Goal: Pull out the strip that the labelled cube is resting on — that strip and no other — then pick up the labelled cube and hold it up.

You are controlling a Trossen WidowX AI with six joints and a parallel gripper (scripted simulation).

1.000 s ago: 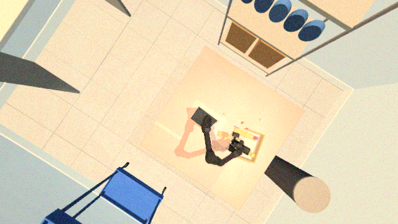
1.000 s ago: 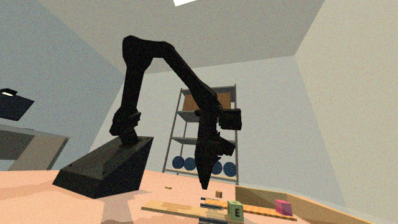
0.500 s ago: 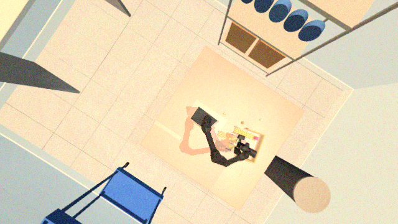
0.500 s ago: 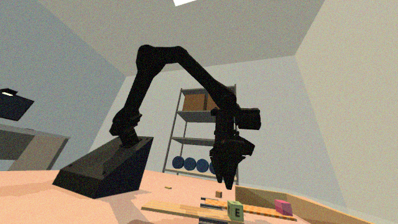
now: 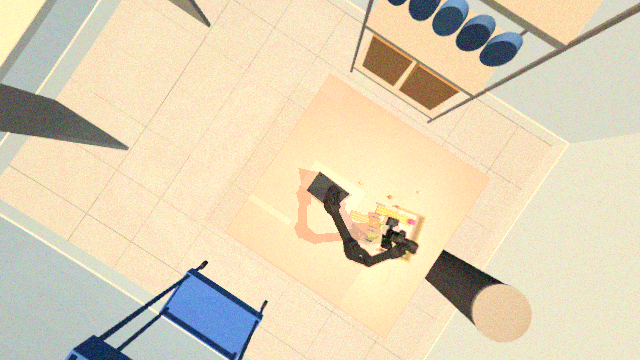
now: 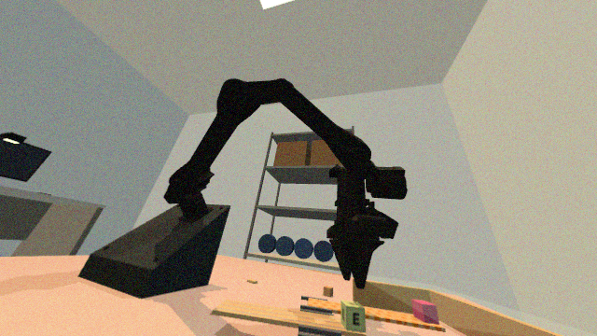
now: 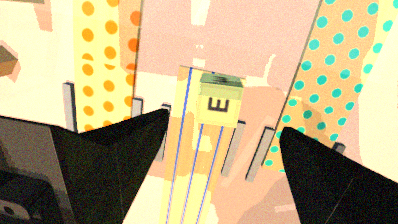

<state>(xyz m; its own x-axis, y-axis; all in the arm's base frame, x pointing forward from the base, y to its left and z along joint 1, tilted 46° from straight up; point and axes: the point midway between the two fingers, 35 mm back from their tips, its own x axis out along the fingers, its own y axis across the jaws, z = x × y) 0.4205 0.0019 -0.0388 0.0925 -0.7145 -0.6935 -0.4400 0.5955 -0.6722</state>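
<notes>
The labelled cube is 4 cm below my gripper tip. From my gripper tip the other things lie so: small pale cube: 3 cm ahead, 35 cm to the left, 6 cm below; small tan cube: 9 cm behind, 19 cm to the left, 5 cm below.
</notes>
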